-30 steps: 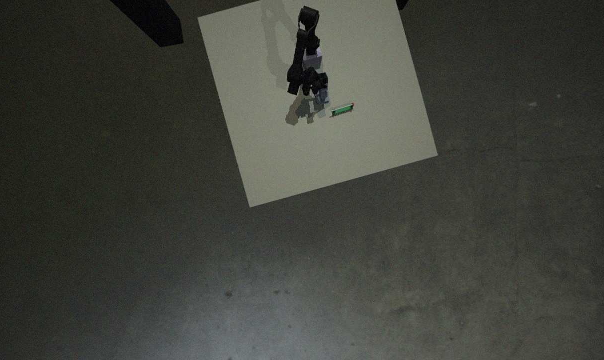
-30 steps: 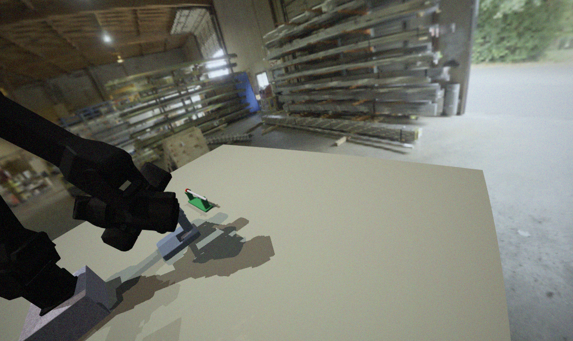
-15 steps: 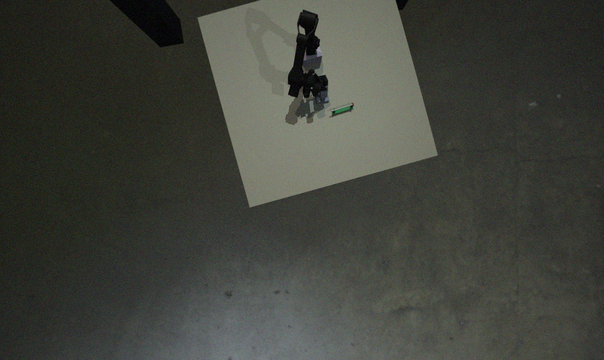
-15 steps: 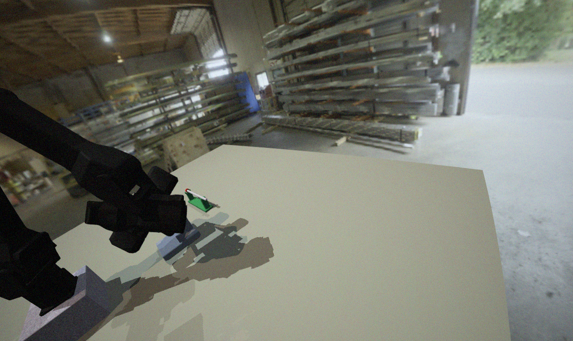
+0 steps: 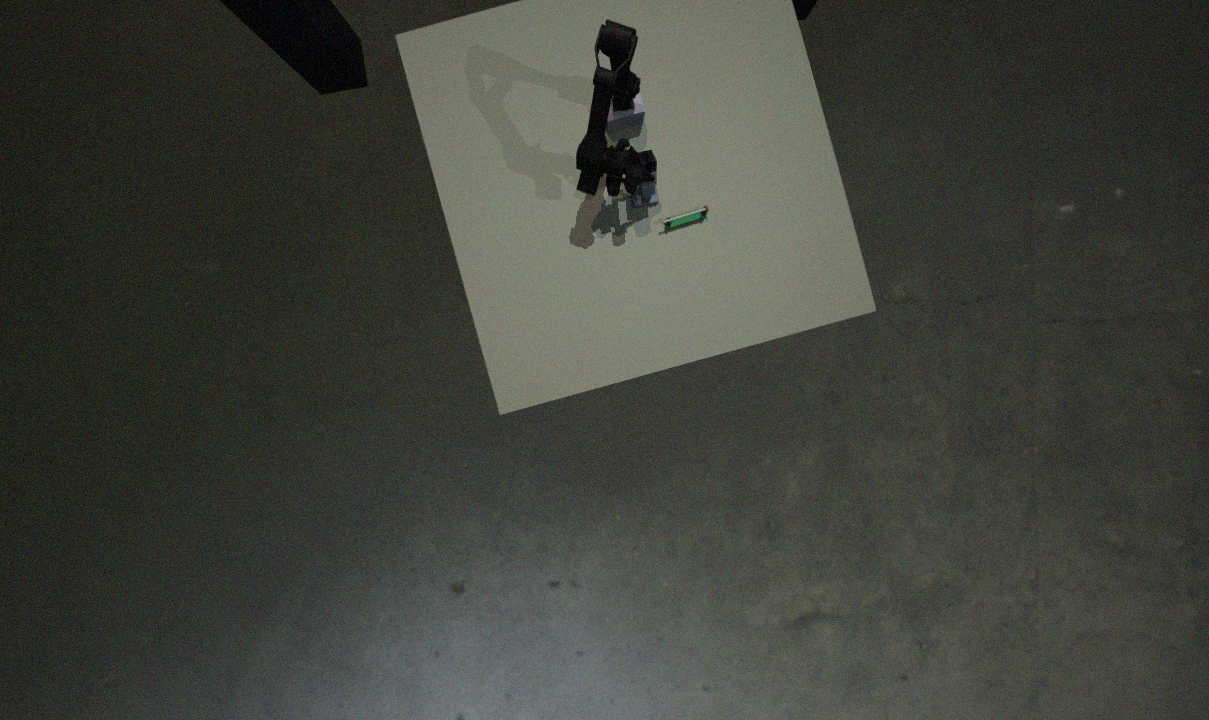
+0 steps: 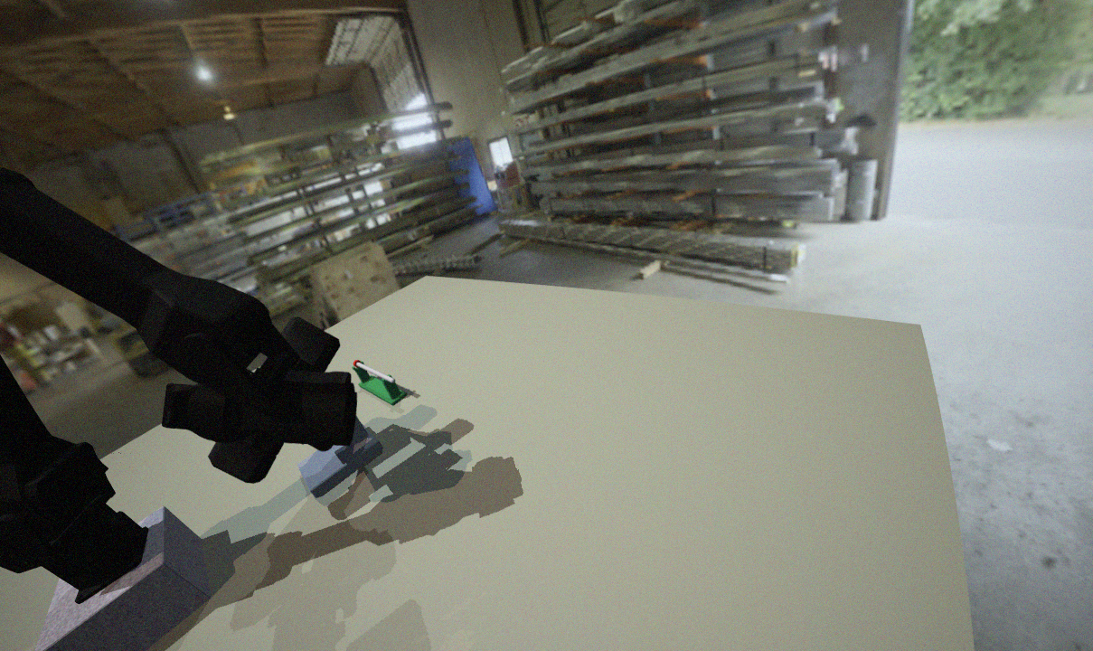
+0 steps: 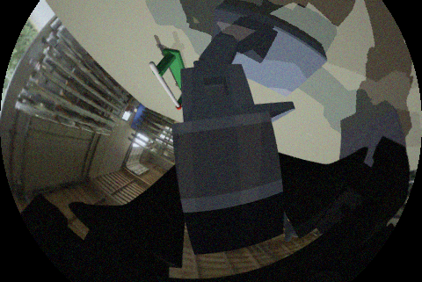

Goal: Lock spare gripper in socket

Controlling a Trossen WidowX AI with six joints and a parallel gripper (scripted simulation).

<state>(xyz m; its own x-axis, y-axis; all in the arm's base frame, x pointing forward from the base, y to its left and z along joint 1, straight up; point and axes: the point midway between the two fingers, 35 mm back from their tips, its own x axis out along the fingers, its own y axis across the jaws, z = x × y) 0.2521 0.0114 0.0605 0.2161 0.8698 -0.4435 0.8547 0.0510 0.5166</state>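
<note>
My gripper tip is now 1 cm to the left of the dark grey spare gripper. The rest, counted from my gripper tip: green cradle: 12 cm ahead, 11 cm to the left, 10 cm below; then mount: 1 cm ahead, 1 cm to the right, 7 cm below.
</note>
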